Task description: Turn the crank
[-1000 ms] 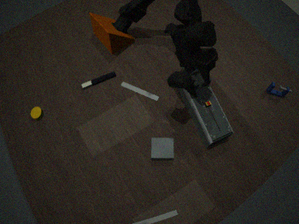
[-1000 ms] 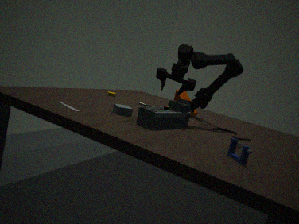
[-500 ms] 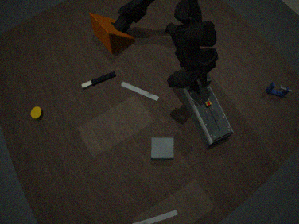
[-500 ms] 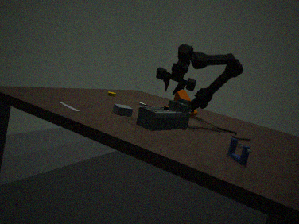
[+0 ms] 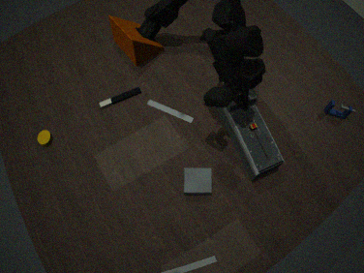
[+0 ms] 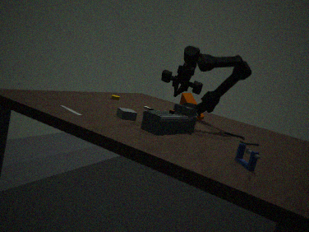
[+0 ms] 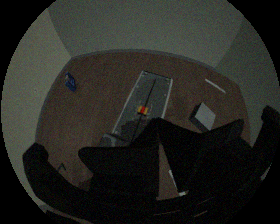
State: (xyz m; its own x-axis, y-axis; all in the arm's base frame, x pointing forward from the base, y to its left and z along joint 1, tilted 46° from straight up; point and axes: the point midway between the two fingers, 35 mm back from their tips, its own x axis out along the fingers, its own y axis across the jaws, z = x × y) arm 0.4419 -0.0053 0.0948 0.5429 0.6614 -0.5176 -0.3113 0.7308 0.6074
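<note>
Now: gripper tip 3 cm short of the red pointer, 2 cm to the right of it and 6 cm above it. The rest, counted from my gripper tip: grey block 7 cm ahead, 18 cm to the right, 13 cm below; then yellow disc 28 cm behind, 53 cm to the right, 14 cm below; then black-and-white marker 28 cm behind, 26 cm to the right, 14 cm below.
</note>
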